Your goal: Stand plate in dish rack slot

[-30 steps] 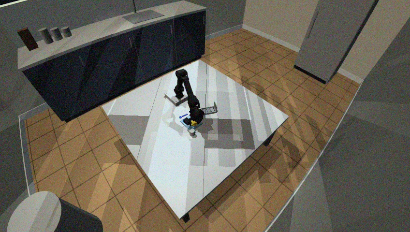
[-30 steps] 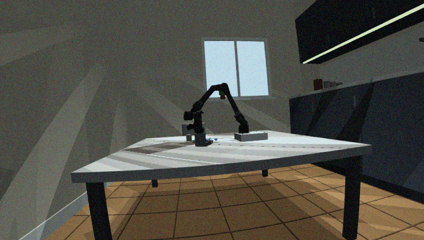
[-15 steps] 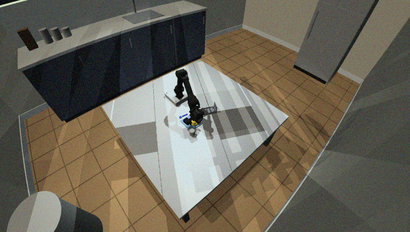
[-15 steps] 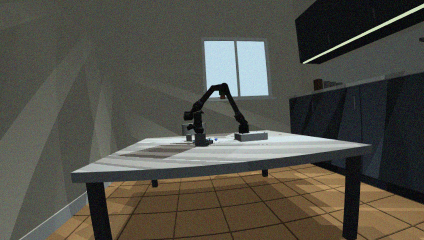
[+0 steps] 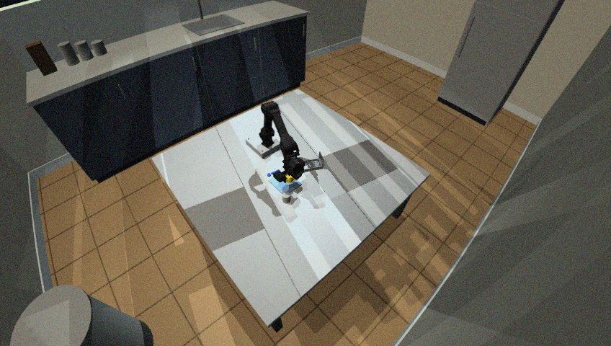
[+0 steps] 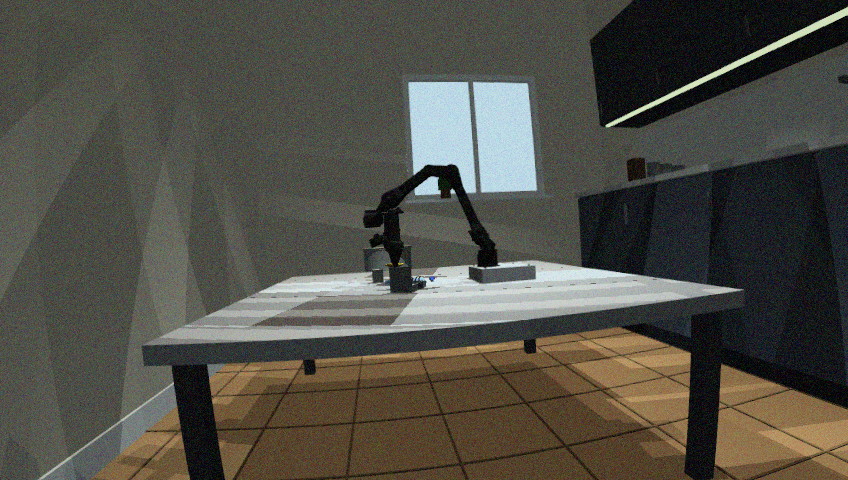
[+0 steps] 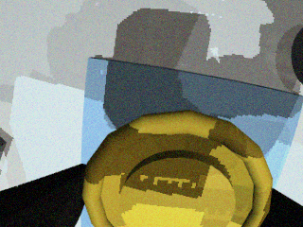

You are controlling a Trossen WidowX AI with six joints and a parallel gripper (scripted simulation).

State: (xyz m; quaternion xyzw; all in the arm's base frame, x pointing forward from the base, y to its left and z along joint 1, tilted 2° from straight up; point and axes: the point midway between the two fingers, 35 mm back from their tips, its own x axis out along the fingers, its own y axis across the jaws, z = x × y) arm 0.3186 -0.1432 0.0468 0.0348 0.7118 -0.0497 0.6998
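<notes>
My gripper tip is 20 cm to the right of the grey dish rack and 4 cm above it. The rest, counted from my gripper tip: blue mat: 6 cm below, 4 cm behind; then yellow plate: 1 cm above.
</notes>
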